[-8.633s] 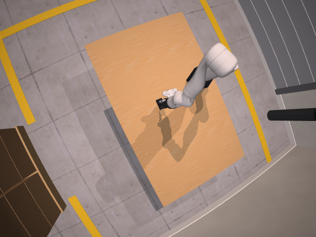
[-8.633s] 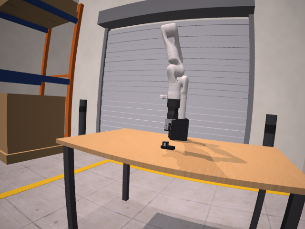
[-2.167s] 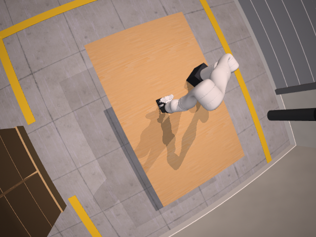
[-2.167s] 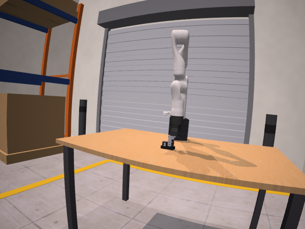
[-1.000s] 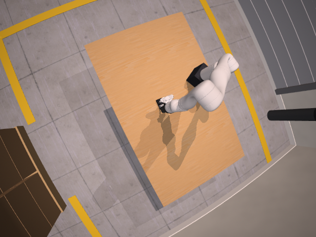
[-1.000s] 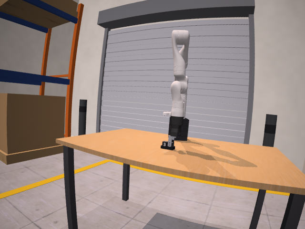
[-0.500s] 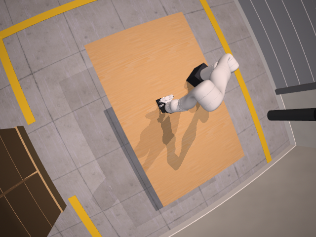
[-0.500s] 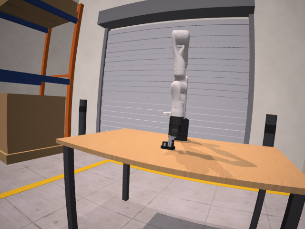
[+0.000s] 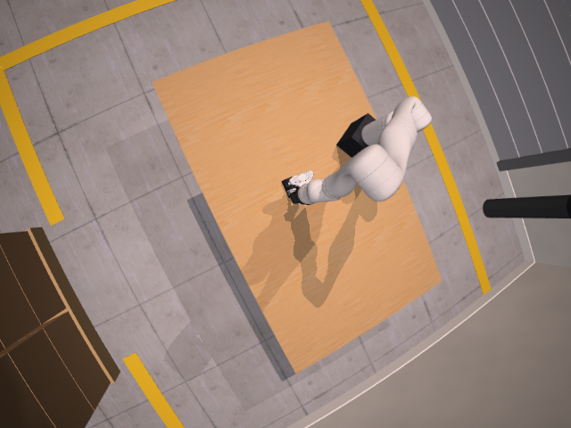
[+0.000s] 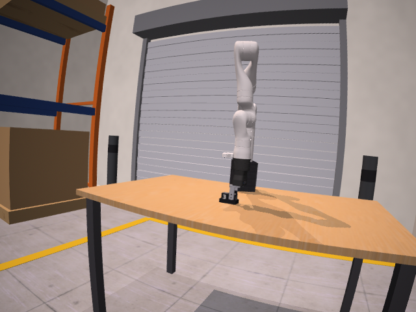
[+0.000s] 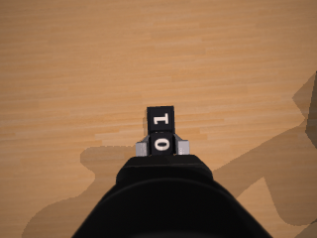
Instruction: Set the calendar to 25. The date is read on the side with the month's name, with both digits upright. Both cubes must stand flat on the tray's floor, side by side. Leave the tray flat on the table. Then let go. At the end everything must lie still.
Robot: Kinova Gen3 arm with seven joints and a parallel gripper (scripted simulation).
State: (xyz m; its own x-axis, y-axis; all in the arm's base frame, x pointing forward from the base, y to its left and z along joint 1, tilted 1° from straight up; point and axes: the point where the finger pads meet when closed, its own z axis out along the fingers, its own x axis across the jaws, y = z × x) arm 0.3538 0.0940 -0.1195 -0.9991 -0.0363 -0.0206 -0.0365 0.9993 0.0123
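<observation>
Right now the black tray is 3 cm below my hand and 2 cm to the right of it. Also, from my hand: black cube 3 cm to the right, 1 cm below.
</observation>
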